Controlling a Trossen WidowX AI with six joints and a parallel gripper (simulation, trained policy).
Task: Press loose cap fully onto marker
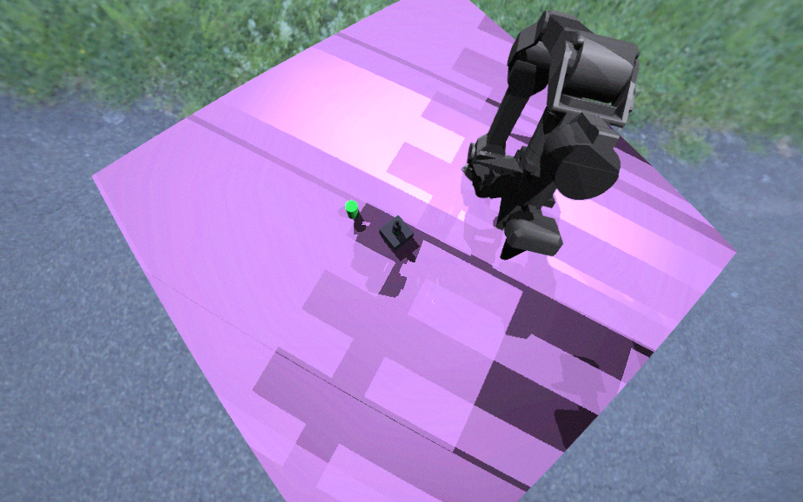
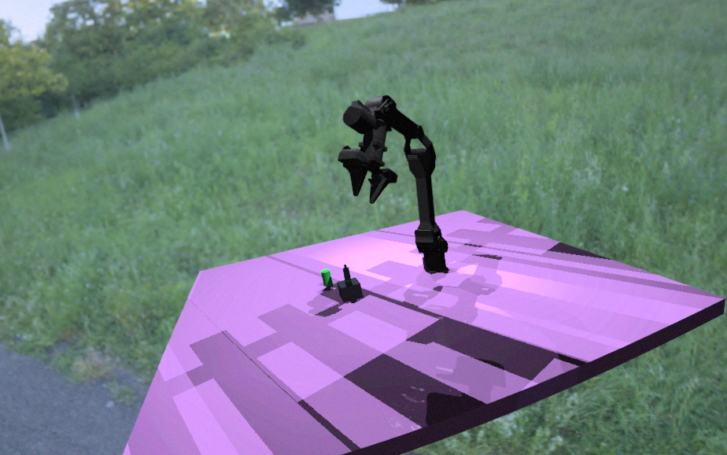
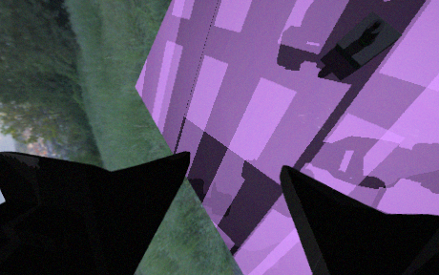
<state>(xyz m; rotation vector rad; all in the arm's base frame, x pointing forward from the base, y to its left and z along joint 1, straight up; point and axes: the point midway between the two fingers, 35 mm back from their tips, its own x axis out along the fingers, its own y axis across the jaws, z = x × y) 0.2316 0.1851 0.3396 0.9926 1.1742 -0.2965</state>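
My gripper tip is now 10 cm short of the green cap, 30 cm to the left of it and 28 cm above it. Round my gripper tip: grey holder block: 5 cm ahead, 19 cm to the right, 29 cm below.
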